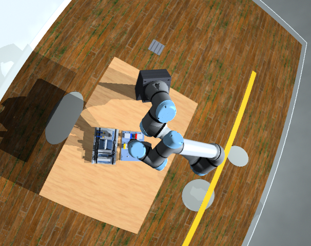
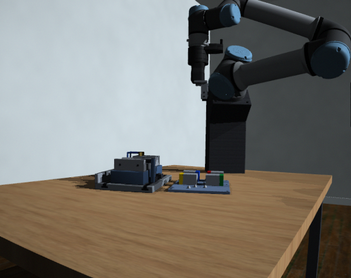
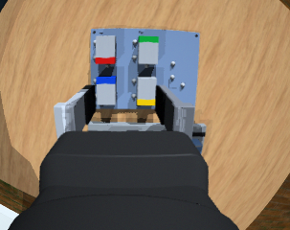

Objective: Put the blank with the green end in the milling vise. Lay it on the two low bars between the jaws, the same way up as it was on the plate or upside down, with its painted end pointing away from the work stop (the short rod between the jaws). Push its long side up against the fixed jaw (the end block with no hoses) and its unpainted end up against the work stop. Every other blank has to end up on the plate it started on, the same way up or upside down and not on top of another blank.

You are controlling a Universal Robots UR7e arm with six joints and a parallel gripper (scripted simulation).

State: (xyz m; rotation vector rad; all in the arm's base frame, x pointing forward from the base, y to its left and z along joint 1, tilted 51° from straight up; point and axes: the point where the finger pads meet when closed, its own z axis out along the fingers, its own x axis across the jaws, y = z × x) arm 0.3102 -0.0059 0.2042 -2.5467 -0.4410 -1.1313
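The green-ended blank is 1 cm ahead of my hand, 6 cm to the left of it and 30 cm below it. Round my hand: red-ended blank: 6 cm behind, 1 cm to the left, 30 cm below; then yellow-ended blank: 6 cm ahead, 2 cm to the right, 30 cm below; then blue-ended blank: 1 cm behind, 6 cm to the right, 30 cm below.
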